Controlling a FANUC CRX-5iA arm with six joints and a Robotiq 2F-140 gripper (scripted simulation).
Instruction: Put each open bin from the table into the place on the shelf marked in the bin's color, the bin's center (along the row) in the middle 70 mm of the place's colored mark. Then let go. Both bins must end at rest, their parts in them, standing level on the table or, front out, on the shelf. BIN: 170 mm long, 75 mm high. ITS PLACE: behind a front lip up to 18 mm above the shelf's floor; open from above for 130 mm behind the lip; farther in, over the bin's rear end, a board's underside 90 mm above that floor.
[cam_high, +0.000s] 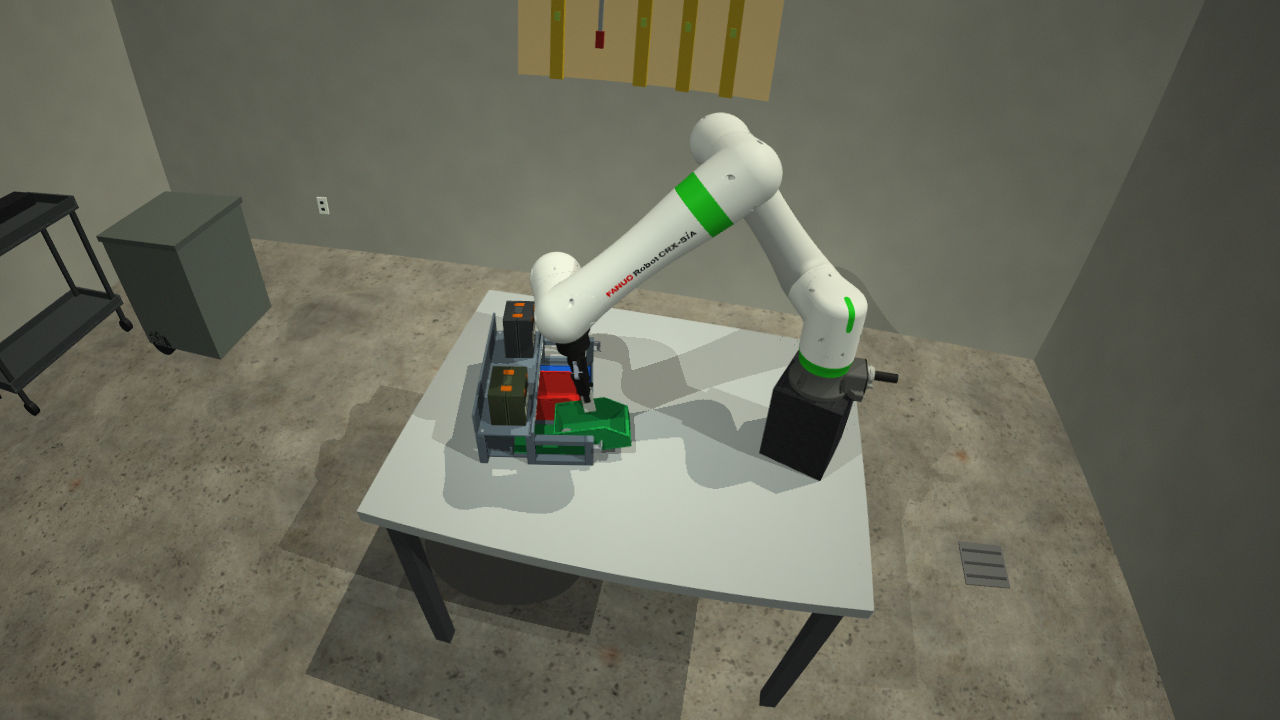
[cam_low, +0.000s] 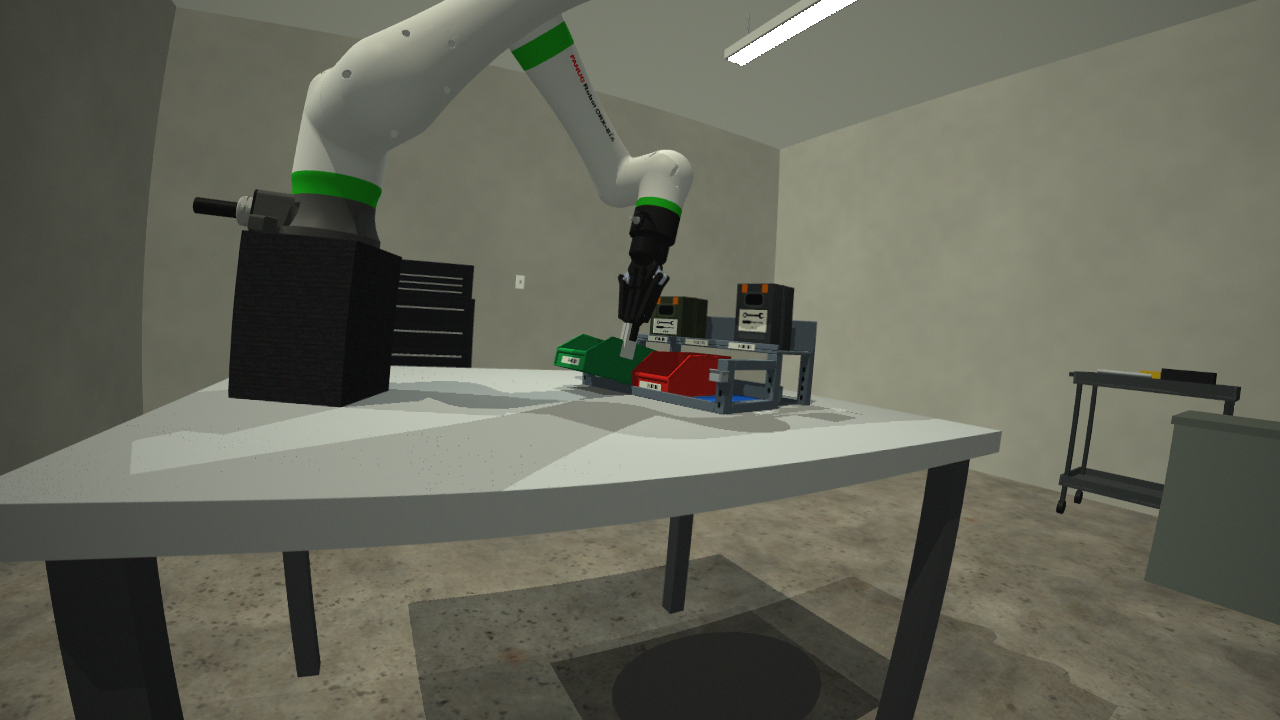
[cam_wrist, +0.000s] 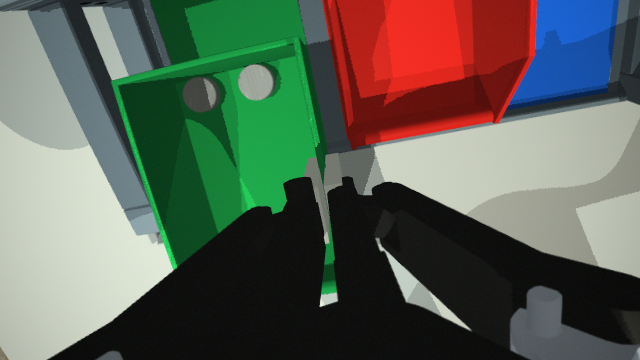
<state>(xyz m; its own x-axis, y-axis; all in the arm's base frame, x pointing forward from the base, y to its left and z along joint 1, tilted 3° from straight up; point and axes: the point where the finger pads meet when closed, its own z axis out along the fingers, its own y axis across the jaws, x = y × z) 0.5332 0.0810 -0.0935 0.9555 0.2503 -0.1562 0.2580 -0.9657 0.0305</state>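
The green bin lies 20 mm behind my hand, 40 mm to the left of it and 40 mm below it. Round my hand: red bin 100 mm ahead, 40 mm to the right, 50 mm below.
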